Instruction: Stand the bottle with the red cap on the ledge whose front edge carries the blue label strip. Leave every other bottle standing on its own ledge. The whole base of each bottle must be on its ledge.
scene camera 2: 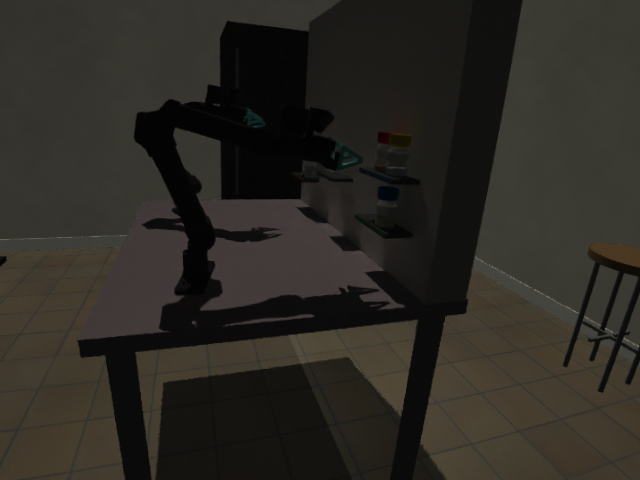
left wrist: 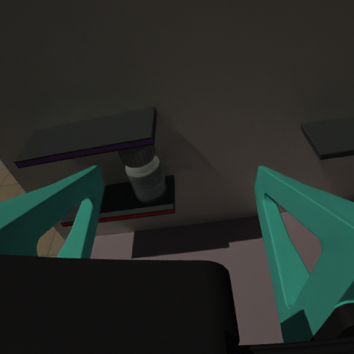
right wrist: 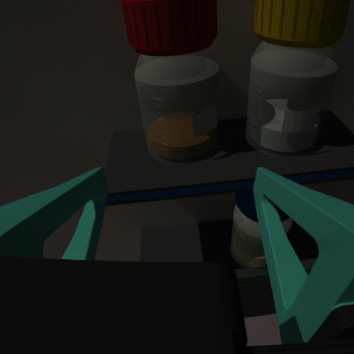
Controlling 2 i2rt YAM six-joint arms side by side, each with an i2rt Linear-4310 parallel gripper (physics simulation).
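Frame: origin at the left arm's base, x left, y back, z up, level; millimetres.
Seen in the pictures: left gripper, fingertip midpoint: (scene camera 2: pixel 264 122); right gripper, fingertip midpoint: (scene camera 2: pixel 358 157); right arm's base, link origin: (scene camera 2: pixel 196 277).
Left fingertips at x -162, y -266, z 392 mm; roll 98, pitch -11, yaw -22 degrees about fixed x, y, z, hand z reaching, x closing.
Offsets run from my left fingertips to a thing's middle. "pt": to the spot under its first point. Level surfaces: height alone.
The red-capped bottle @[dx -655, dy -2, dz -44 mm] (scene camera 2: pixel 381 151) (right wrist: pixel 177 100) stands upright on the blue-strip ledge (scene camera 2: pixel 373 175) (right wrist: pixel 132 170), its base inside the ledge's edges in the right wrist view. The yellow-capped bottle @[dx -726, dy +30, dz -44 mm] (scene camera 2: pixel 397 157) (right wrist: pixel 290 100) stands beside it, apart. A blue-capped bottle @[dx -714, dy +38, dz -184 mm] (scene camera 2: pixel 386 208) (right wrist: pixel 246 240) stands on the green-strip ledge @[pt dx -663, dy +47, dz -238 mm] (scene camera 2: pixel 368 222) below. My right gripper (scene camera 2: pixel 348 156) (right wrist: pixel 180 177) is open and empty, in front of the blue-strip ledge. My left gripper (scene camera 2: pixel 254 118) (left wrist: pixel 178 176) is open and empty. A dark-capped bottle (left wrist: pixel 146 181) stands on the red-strip ledge (left wrist: pixel 169 200).
A purple-strip ledge (left wrist: pixel 90 135) hangs above the red-strip one and hides part of the dark cap. Another ledge (left wrist: pixel 332 139) shows at the right of the left wrist view. The ledges stick out from an upright panel (scene camera 2: pixel 392 77) over the table @[dz -392 mm] (scene camera 2: pixel 248 268).
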